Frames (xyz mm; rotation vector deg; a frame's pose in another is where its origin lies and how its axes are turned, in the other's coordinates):
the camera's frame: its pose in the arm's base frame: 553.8 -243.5 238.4 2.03 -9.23 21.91
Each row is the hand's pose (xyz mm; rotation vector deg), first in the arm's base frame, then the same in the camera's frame.
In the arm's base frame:
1: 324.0 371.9 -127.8 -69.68 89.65 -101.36
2: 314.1 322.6 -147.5 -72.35 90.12 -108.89
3: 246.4 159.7 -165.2 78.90 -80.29 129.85
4: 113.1 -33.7 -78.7 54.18 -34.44 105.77
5: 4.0 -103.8 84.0 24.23 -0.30 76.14
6: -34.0 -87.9 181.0 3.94 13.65 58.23
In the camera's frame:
1: -43.2 655.2 -366.7 -66.33 113.10 -113.27
2: -73.6 613.1 -381.5 70.08 -114.04 120.29
3: -198.5 487.3 -378.3 65.04 -81.40 108.05
4: -377.7 358.2 -260.4 50.26 -34.43 81.52
5: -476.8 334.7 -79.0 27.02 3.92 52.45
6: -489.9 364.0 21.3 9.07 21.45 35.86

